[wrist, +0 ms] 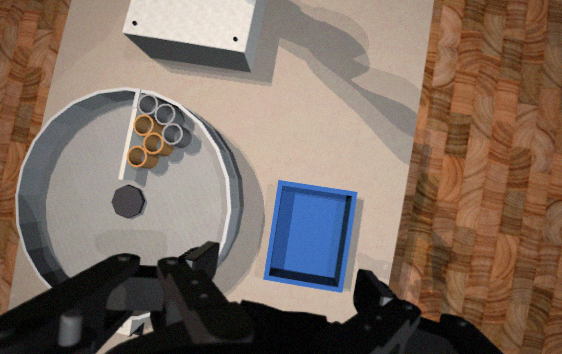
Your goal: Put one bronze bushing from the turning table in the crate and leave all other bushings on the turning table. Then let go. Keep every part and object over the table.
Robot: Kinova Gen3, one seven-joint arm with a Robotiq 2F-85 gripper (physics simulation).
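Frame: origin at the arm's base, x ahead, y left, z up, level; centimetres.
Where they show: gripper, fingertip midpoint: (285, 271).
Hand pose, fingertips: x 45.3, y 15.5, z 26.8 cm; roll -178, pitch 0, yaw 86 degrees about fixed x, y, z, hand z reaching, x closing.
Each offset is from my fingertips to the top centre of the thing. "spot": to the spot under its first point. Level surfaces: height alone.
The round grey turning table {dx +1.1, dy -31.3, dz -28.4 cm} (190, 220) with a raised rim is at the left. Three bronze bushings {dx -13.2, dy -27.8, dz -25.5 cm} (143, 125) {dx -10.1, dy -25.5, dz -25.5 cm} (153, 143) {dx -7.5, dy -28.3, dz -25.5 cm} (137, 156) stand upright on it, on the right side of a white divider bar. Three grey bushings {dx -17.1, dy -27.5, dz -25.5 cm} (148, 104) {dx -15.5, dy -24.0, dz -25.5 cm} (165, 114) {dx -12.1, dy -22.2, dz -25.5 cm} (173, 134) stand close beside them, nearer the rim. The blue crate {dx +3.7, dy +4.1, dz -29.5 cm} (311, 235) is right of the turning table, and no bushing shows in it. My gripper (285, 271) is open, with nothing between its fingers. Its fingertips appear at the bottom of the view, around the crate's near end; their height is hard to tell.
A white block-like base (192, 25) stands at the top. The white divider {spot: dx -10.8, dy -30.2, dz -25.6 cm} (129, 137) runs from the rim toward the dark hub {dx +1.1, dy -31.3, dz -28.4 cm} (128, 201) of the turning table. The beige table {dz -34.5 cm} (320, 125) ends at the right, with wooden floor (480, 150) beyond. A white object partly shows at the lower left.
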